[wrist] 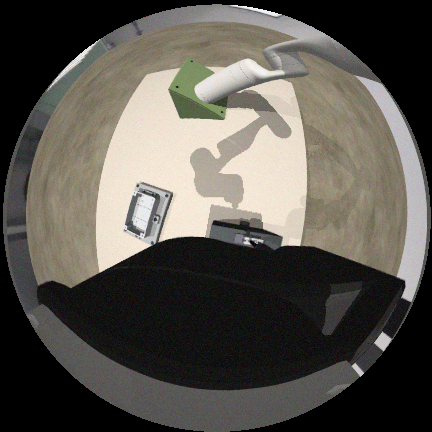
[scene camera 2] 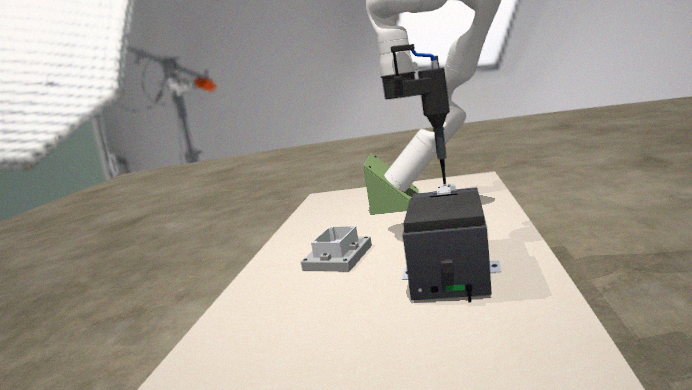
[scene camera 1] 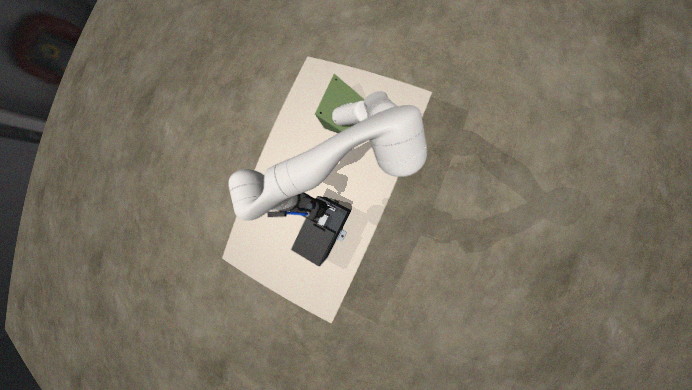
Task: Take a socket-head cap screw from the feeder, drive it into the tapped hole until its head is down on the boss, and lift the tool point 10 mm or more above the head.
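The dark screw feeder (scene camera 1: 312, 242) (scene camera 2: 445, 262) (wrist: 222, 232) stands on the pale board, with a light metal pick-up part (scene camera 2: 443, 190) at the far edge of its top. My screwdriver (scene camera 2: 444, 183) is upright, its thin bit reaching down to that part, at or very near it. Whether a screw is on the bit is too small to tell. The grey housing (scene camera 2: 334, 248) (wrist: 166, 200) lies left of the feeder in scene camera 2, with small bosses (scene camera 2: 325, 256) (wrist: 156, 219) beside its raised box. It does not show in scene camera 1, and the tapped hole cannot be made out clearly.
The green wedge mount (scene camera 1: 330, 97) (scene camera 2: 382, 197) (wrist: 187, 102) carries the arm base at the board's far end. The white arm (scene camera 1: 320, 160) passes above the pale board (scene camera 1: 270, 270) (scene camera 2: 280, 330) (wrist: 125, 150). A metal tab (scene camera 1: 342, 234) (scene camera 2: 495, 266) sticks out from the feeder's side.
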